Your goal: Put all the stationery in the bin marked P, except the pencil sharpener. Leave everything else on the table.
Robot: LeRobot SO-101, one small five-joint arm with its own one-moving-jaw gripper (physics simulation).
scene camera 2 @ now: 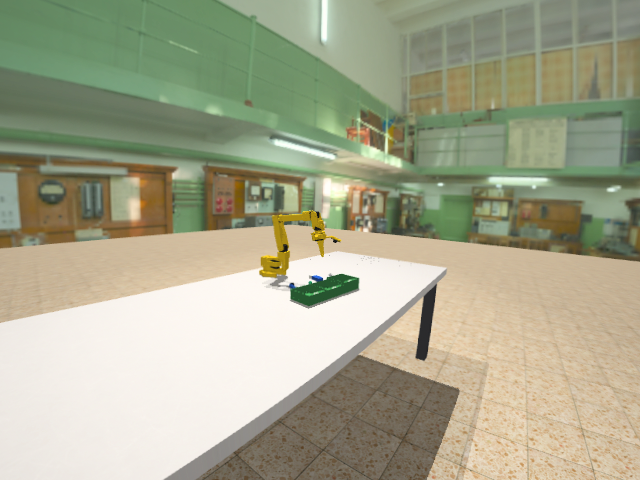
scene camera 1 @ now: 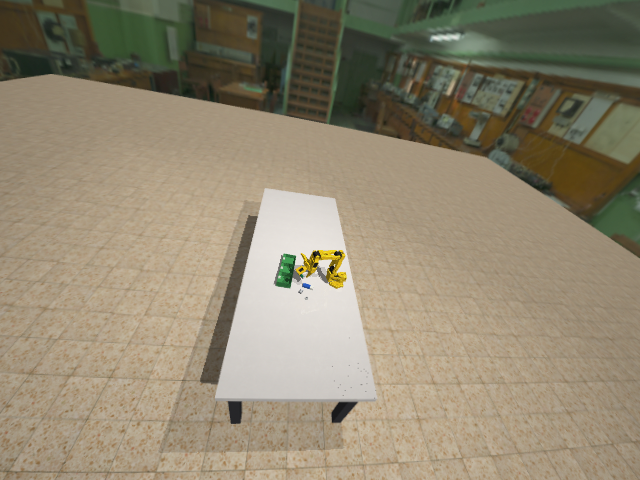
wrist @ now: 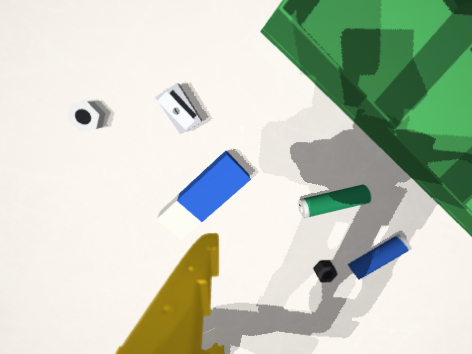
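Where they show: hand, its tool point: (scene camera 2: 322, 256) (scene camera 1: 306, 276) (wrist: 218, 248); arm's base, origin of its link: (scene camera 2: 276, 275) (scene camera 1: 332, 281).
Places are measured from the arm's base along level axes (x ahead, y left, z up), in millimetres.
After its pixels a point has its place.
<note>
The eraser (scene camera 1: 306, 285) @(x 169, y 61, z 13 mm) (scene camera 2: 316, 277) @(x 170, y 50, z 13 mm) (wrist: 215, 186) @(x 170, y 60, z 13 mm), blue-sleeved with a white end, lies on the table. The silver pencil sharpener (scene camera 1: 300, 291) @(x 204, y 108, z 10 mm) (wrist: 180, 109) @(x 201, y 101, z 11 mm) lies up and left of it in the wrist view. The green bin block (scene camera 1: 285, 270) @(x 298, y -49, z 7 mm) (scene camera 2: 331, 295) @(x 330, y -77, z 10 mm) (wrist: 320, 82) @(x 257, y 38, z 9 mm) stands at the upper right of the wrist view; its letter labels do not show there, so I cannot read which bin is P. My gripper (scene camera 2: 330, 248) @(x 183, y 68, z 97 mm) is fully open and empty, raised above the table. In the wrist view one notched jaw (wrist: 185, 300) @(x 182, y 76, z 117 mm) shows, its tip drawn just below the eraser's white end.
A white hex nut (scene camera 1: 306, 298) @(x 170, y 152, z 8 mm) (wrist: 86, 116) @(x 170, y 146, z 9 mm) lies left of the sharpener. A green battery-like cylinder (wrist: 337, 201) @(x 202, y -20, z 13 mm), a blue cylinder (scene camera 2: 292, 285) @(x 175, y -92, z 14 mm) (wrist: 379, 257) @(x 180, y -86, z 12 mm) and a black hex nut (wrist: 325, 271) @(x 147, y -58, z 8 mm) lie between the arm and the bins. Arm shadows cross this area.
</note>
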